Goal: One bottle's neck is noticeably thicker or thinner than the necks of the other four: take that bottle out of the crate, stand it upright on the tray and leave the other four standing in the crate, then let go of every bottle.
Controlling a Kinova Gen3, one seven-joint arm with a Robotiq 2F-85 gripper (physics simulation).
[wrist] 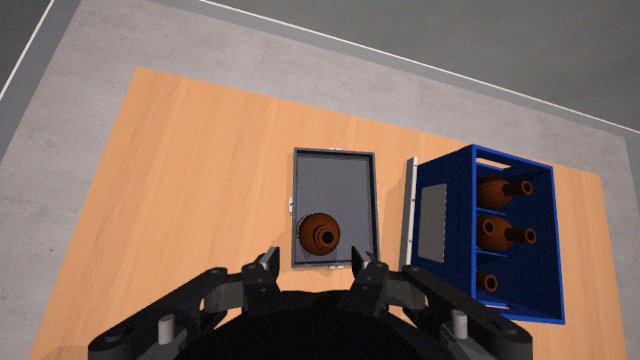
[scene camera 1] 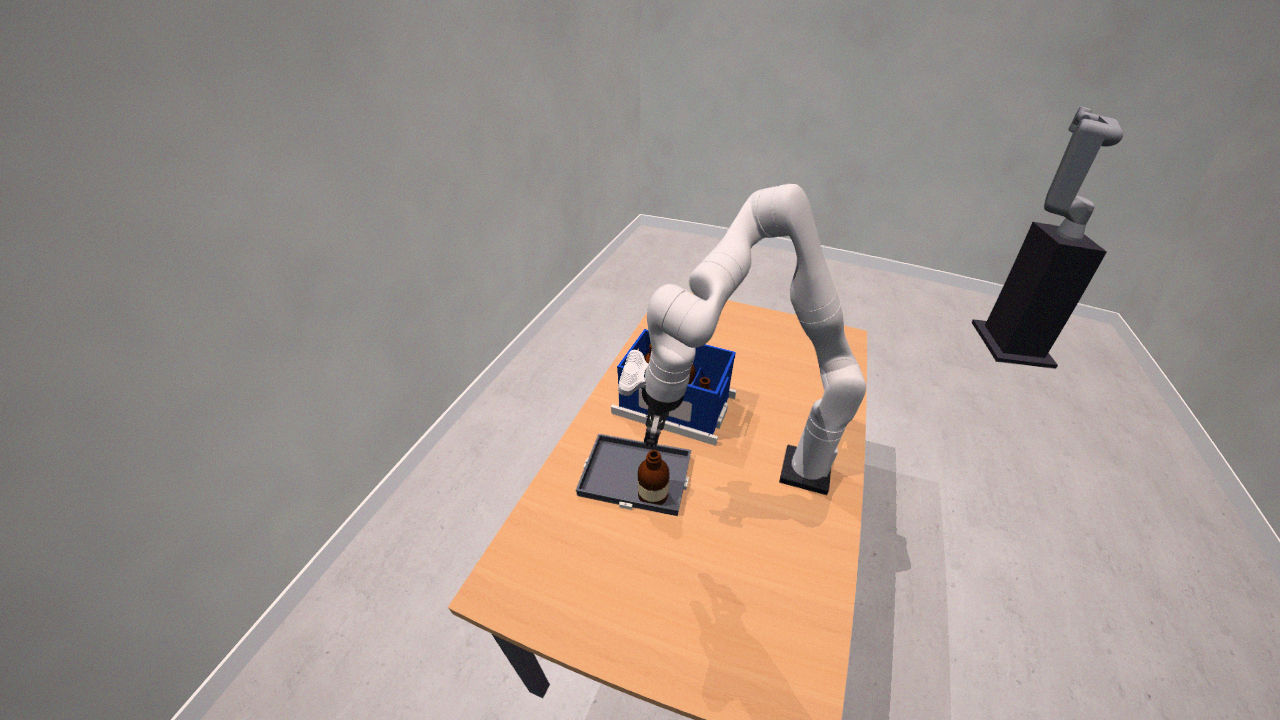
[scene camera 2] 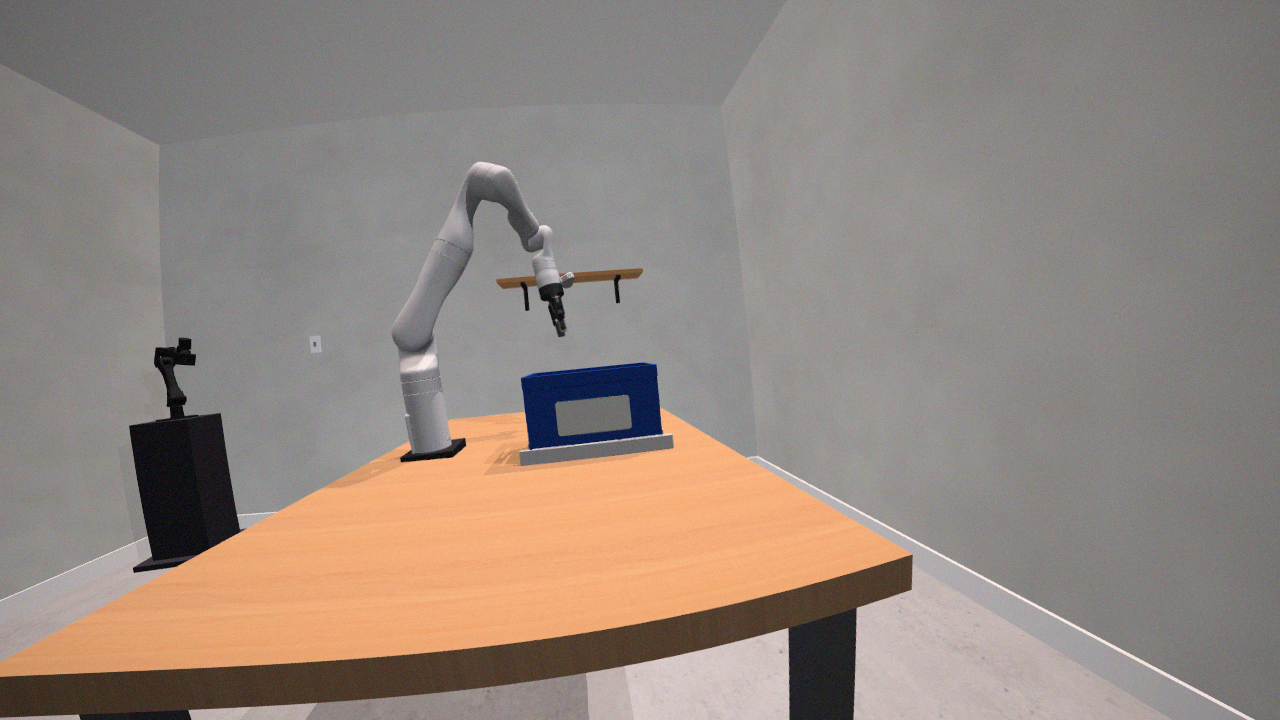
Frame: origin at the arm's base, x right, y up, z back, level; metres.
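Where they show: gripper, fingertip midpoint: (wrist: 315, 258) (scene camera 2: 562, 334); arm's base at its link origin: (scene camera 1: 808, 465) (scene camera 2: 432, 447).
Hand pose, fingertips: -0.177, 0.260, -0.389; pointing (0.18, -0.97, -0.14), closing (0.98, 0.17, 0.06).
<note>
Things, the pixels of their top centre, and the offset from my fingertips, as dx, dy, dz. "spot": a spot on its surface instead. Level surfaces: height alone.
- brown bottle with a pale label, top centre: (wrist: 328, 237) (scene camera 1: 654, 453) +0.039, -0.116, -0.001
- dark grey tray at a spot on its surface: (wrist: 335, 185) (scene camera 1: 618, 470) spot: +0.099, -0.272, -0.098
- blue crate at its top centre: (scene camera 2: 589, 369) (wrist: 518, 231) (scene camera 1: 678, 358) +0.364, -0.102, +0.017
- wooden table at its surface level: dy -0.277
A brown bottle with a pale label (scene camera 1: 653, 476) (wrist: 312, 231) stands upright on the dark grey tray (scene camera 1: 608, 470) (wrist: 335, 185), near one corner. My gripper (scene camera 1: 651, 444) (scene camera 2: 560, 334) (wrist: 315, 258) is open and empty, above the bottle's mouth and apart from it. The blue crate (scene camera 1: 713, 409) (scene camera 2: 540, 422) (wrist: 461, 225) stands beside the tray. In the wrist view several brown bottles stand in it, with necks at its far side (wrist: 520, 188), in the middle (wrist: 522, 235) (wrist: 488, 227) and at its near side (wrist: 489, 283). The crate's front wall partly hides them. The tray is hidden in scene camera 2.
Pale rails (scene camera 1: 626, 414) (scene camera 2: 595, 450) (wrist: 408, 215) lie along the crate's foot. The arm's black base (scene camera 1: 805, 481) (scene camera 2: 433, 454) stands on the wooden table (scene camera 1: 626, 582) (scene camera 2: 501, 555). A second arm's dark pedestal (scene camera 1: 1042, 286) (scene camera 2: 183, 483) stands away on the floor. A wall shelf (scene camera 2: 608, 274) hangs behind.
</note>
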